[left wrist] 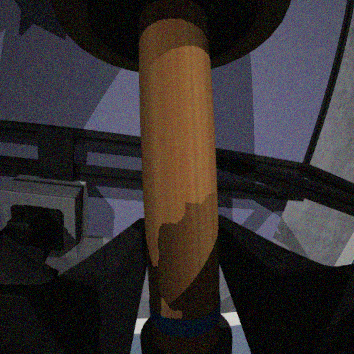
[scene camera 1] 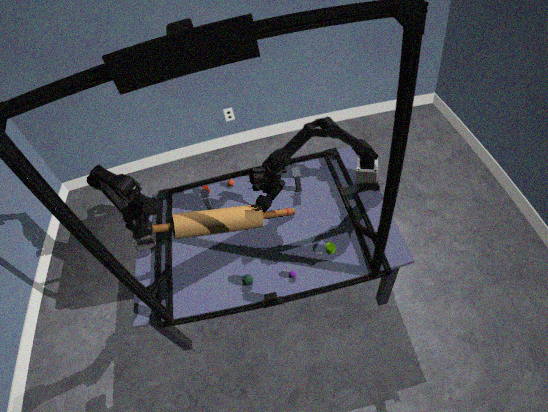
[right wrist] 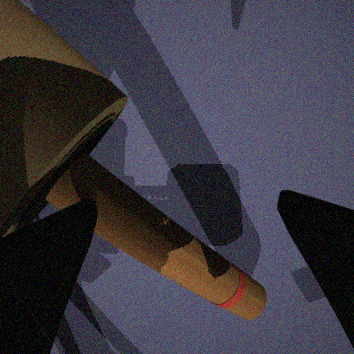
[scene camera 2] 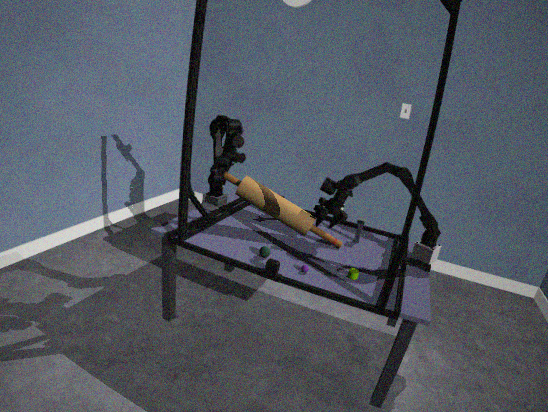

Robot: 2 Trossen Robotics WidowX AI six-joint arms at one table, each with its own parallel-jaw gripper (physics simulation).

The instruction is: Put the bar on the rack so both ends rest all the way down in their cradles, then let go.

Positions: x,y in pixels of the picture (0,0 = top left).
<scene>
A wooden rolling pin shows in the left wrist view (174,54), in scene camera 1, in the right wrist view (64,105) and in scene camera 2. The same spot on the wooden rolling pin: (scene camera 1: 189,224) is (scene camera 2: 254,186).
</scene>
